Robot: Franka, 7 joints.
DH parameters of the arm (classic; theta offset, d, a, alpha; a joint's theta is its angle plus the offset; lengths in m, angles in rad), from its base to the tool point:
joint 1: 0 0.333 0 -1.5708
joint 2: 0 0 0 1.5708
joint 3: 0 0.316 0.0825 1.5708
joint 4: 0 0 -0.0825 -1.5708
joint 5: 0 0.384 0 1.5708
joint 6: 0 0 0.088 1.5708
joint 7: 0 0.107 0 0
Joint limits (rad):
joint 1: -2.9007..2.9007
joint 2: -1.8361..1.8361
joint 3: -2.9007..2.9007
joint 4: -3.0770..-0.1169
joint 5: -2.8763..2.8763
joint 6: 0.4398..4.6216
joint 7: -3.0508..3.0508
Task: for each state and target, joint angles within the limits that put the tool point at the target. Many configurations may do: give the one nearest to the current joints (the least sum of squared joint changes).
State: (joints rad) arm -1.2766 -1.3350 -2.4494 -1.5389 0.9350 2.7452 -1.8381
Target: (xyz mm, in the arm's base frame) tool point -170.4 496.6 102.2
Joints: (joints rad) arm -1.6606 -0.6433 -2.6821 -2.1931 1.0195 2.7946 -1.8381
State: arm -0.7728 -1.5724 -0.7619 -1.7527 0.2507 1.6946 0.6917
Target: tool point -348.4 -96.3 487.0
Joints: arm -1.1688 -1.8128 -1.1791 -2.2442 0.0926 1.2489 0.6917
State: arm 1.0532 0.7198 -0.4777 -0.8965 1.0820 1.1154 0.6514
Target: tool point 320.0 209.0 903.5
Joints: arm 0.8807 0.0331 -0.6482 -0.8063 1.0261 0.8051 0.6514
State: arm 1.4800 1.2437 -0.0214 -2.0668 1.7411 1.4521 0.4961
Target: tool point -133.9 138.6 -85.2
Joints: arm 1.5261 1.3259 0.0466 -2.4408 1.6330 1.4106 0.4961
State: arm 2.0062 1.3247 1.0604 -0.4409 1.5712 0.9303 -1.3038
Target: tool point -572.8 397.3 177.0
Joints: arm 2.1144 1.7291 0.8908 -0.6527 1.4612 0.7999 -1.3038
